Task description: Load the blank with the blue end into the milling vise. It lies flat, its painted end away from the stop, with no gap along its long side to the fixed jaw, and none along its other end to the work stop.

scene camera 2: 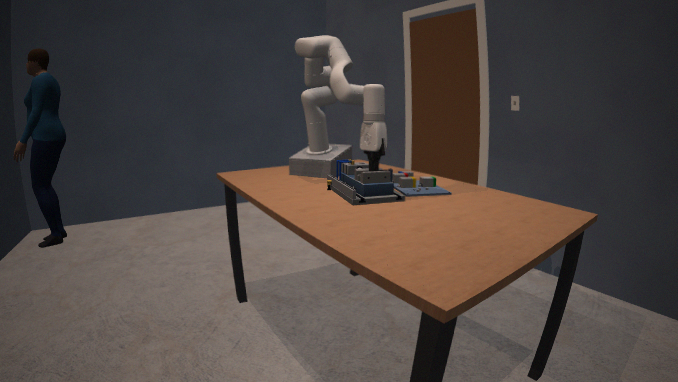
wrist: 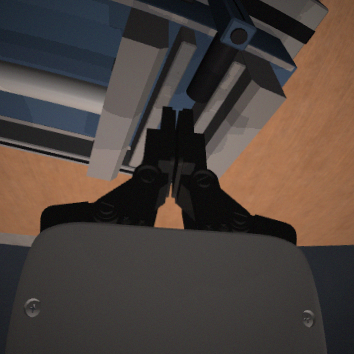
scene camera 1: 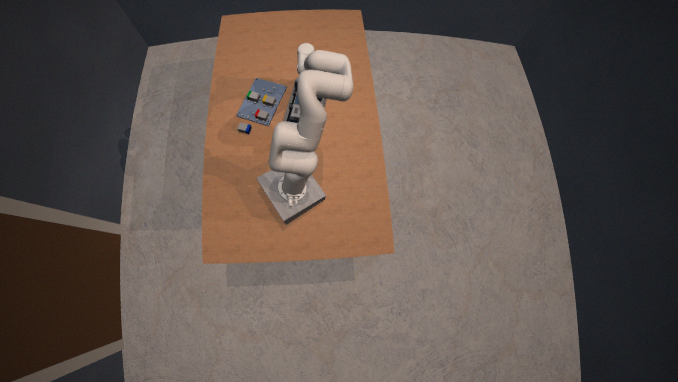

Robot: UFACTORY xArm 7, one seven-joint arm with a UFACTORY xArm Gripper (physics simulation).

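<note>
The blank with the blue end (scene camera 1: 244, 128) lies on the table beside the blue plate, outside the vise. The milling vise (scene camera 1: 296, 111) (scene camera 2: 370, 188) (wrist: 55, 37) has a blue body and grey jaws. In the wrist view the jaw on the screw-rod side (wrist: 120, 100) is at the left and the other jaw (wrist: 255, 107), seemingly the fixed one, at the right. A blue bracket with a black rod (wrist: 207, 75), seemingly the work stop, reaches between them. My gripper (scene camera 2: 373, 169) (wrist: 173, 127) is shut and empty, its fingertips over the gap between the jaws. The arm hides it in scene camera 1.
The blue plate (scene camera 1: 277, 91) (scene camera 2: 435, 192) beside the vise holds a green-ended blank (scene camera 1: 254, 96) (scene camera 2: 426, 182), a yellow-ended blank (scene camera 1: 269, 100) (scene camera 2: 407, 182) and a red-ended blank (scene camera 1: 262, 115). A grey base (scene camera 1: 305, 205) (scene camera 2: 312, 166) carries the arm. A person (scene camera 2: 45, 110) stands away from the table.
</note>
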